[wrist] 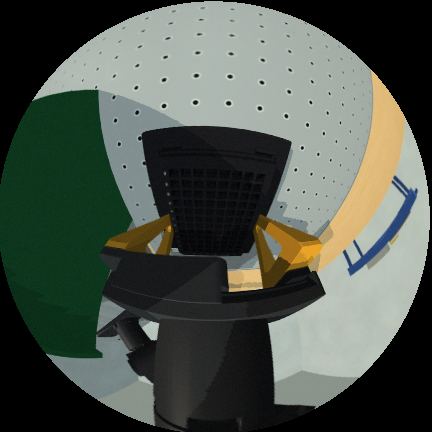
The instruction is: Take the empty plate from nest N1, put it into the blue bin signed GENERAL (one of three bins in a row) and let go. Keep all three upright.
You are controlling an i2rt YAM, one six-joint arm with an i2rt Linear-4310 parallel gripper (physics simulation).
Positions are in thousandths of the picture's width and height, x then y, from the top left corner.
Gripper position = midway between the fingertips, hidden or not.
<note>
I see my gripper (494, 503), a black plate (497, 455) and a green bin (156, 473).
</note>
